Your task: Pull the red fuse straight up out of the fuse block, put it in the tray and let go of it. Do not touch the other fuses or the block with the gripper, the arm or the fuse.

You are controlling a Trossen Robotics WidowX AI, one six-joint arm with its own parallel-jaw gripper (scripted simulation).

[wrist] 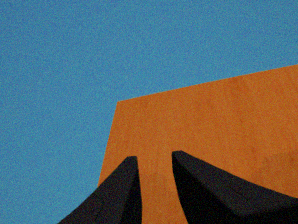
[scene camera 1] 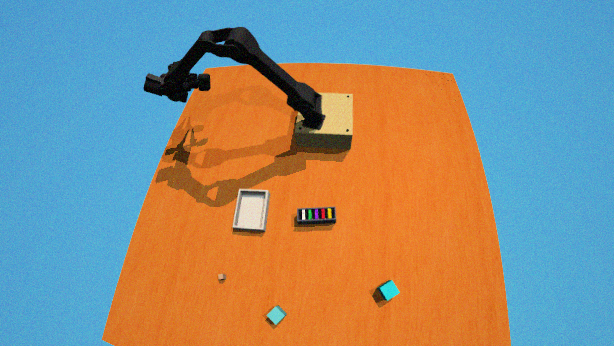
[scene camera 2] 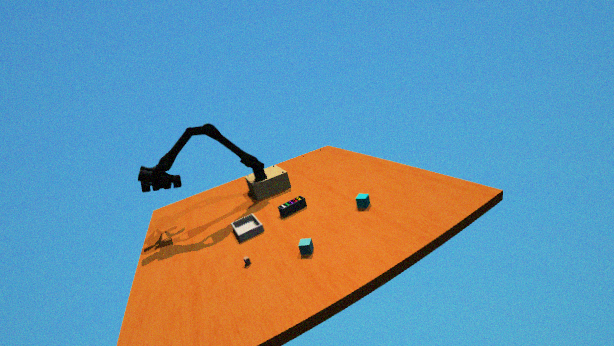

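A grey tray (scene camera 1: 251, 213) is here for me to see. So is my own gripper (wrist: 154, 163).
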